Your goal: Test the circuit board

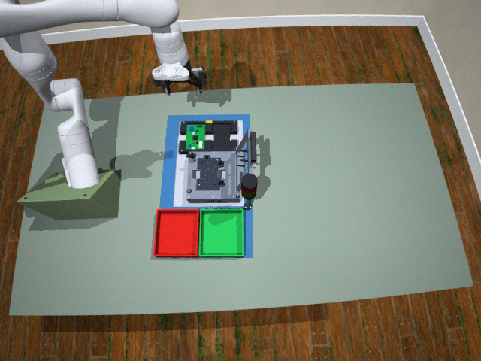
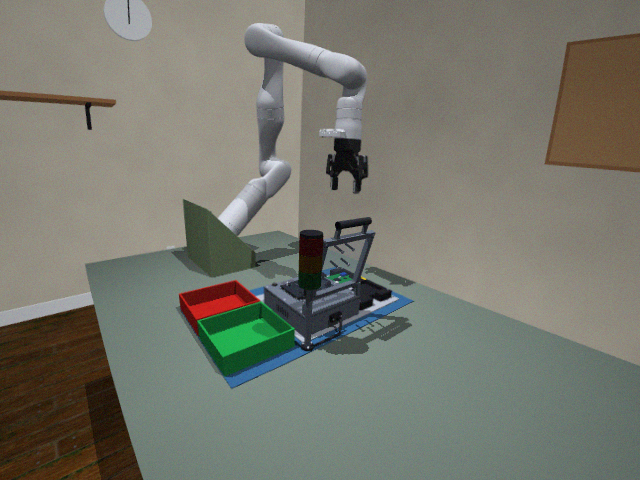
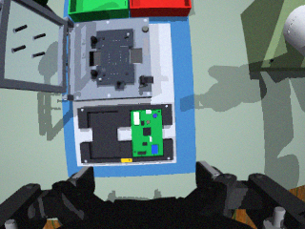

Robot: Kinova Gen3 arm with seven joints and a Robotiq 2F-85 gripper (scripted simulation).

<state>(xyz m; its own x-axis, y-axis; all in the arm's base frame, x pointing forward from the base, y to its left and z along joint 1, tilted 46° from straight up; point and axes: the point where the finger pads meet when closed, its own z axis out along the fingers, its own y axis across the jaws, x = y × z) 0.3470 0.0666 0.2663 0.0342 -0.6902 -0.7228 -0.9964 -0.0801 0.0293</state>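
My hand is 280 mm above the green circuit board. Also, from my hand: nest 230 mm below, 160 mm to the right, 70 mm ahead; black latch hook 210 mm below, 110 mm to the right; clear lid 190 mm ahead, 160 mm to the right, 120 mm below.
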